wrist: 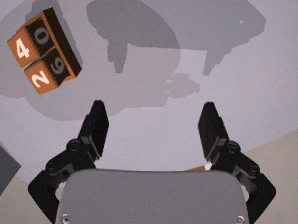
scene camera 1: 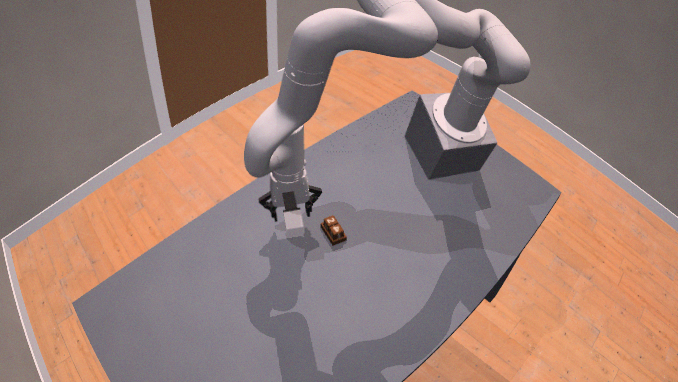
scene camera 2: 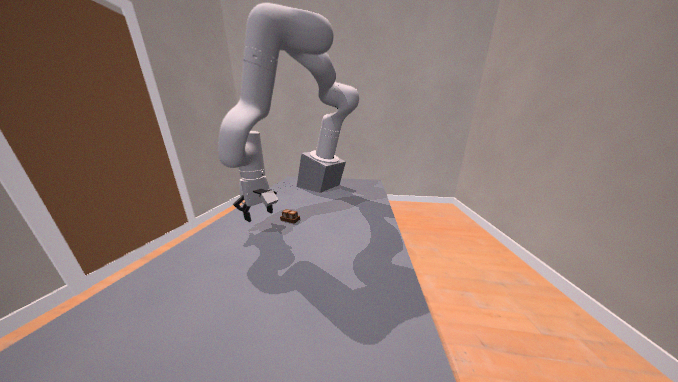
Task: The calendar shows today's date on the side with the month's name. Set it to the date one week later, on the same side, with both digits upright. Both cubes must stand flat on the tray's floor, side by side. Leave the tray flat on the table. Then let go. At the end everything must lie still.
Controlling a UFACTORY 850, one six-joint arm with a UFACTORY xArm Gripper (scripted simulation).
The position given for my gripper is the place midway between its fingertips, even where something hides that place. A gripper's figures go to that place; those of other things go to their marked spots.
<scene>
My gripper (wrist: pixel 153 112): 0.14 m from the lens. A brown cube (wrist: pixel 46 73) is 0.14 m from the lens.
</scene>
